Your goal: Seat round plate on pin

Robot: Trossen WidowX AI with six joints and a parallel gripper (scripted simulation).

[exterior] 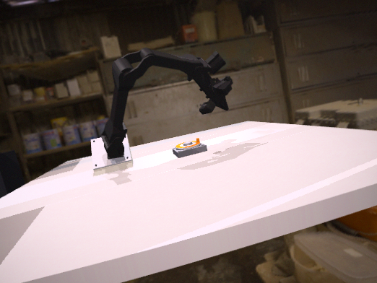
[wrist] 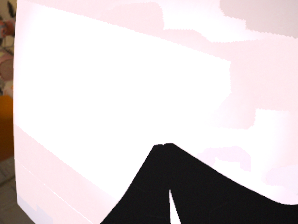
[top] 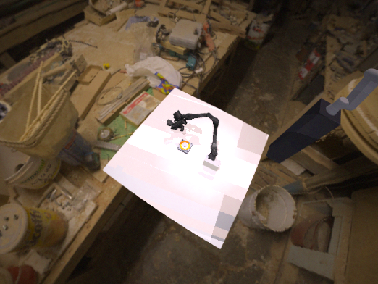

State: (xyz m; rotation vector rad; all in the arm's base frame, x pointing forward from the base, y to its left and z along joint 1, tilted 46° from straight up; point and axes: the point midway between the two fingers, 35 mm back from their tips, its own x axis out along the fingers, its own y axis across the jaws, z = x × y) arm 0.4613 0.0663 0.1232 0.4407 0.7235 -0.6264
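Right now my gripper tip is 17 cm past the plate, 3 cm to the right of it and 11 cm above it. Round my gripper tip: base: 19 cm behind, 3 cm to the left, 12 cm below.
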